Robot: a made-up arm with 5 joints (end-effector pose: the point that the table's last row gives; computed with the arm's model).
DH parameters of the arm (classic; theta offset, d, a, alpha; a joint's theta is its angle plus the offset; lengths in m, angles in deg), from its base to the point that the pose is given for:
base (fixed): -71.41 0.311 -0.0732 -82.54
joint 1: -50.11 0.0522 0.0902 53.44
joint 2: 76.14 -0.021 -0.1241 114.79
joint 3: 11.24 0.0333 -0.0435 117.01
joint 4: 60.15 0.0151 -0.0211 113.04
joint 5: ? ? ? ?
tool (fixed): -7.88 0.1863 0 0
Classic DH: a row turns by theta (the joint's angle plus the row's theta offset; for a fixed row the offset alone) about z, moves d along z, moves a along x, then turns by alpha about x.
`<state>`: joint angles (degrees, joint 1 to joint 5).
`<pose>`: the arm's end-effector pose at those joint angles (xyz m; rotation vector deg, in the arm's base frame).
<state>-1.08 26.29 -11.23 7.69 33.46</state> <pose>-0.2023 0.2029 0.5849 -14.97 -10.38 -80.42</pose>
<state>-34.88 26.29 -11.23 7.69 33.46</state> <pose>-0.2249 0.3317 0.4354 -34.30 -41.51 -82.06</pose>
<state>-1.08 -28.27 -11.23 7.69 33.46</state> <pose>-0.1215 0.3454 0.3551 -0.99 -55.48 -113.22</pose>
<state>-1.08 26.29 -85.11 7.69 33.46</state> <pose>0.0762 0.2186 0.5128 -74.59 43.70 -86.19</pose>
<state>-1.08 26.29 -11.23 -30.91 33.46</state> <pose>-0.3014 0.0746 0.6259 3.03 -3.95 -46.54</pose>
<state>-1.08 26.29 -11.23 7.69 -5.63</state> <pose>-0.2143 0.2399 0.4244 -37.17 -46.58 -76.57</pose>
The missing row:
joint 5: -59.3 -0.0308 -0.1634 83.47
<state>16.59 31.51 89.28 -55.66 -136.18</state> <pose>0.0706 0.0797 0.5068 -45.83 82.13 62.10</pose>
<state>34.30 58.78 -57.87 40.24 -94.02</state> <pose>-0.2207 -0.2093 0.3467 -66.03 -78.58 26.62</pose>
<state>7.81 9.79 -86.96 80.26 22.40</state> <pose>0.0208 0.0843 0.2185 -149.08 13.65 -97.60</pose>
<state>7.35 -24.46 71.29 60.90 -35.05</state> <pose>0.1261 0.1749 0.3828 -6.14 92.46 118.40</pose>
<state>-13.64 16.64 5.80 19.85 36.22</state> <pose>-0.2246 0.2755 0.4622 -7.94 -41.40 -90.95</pose>
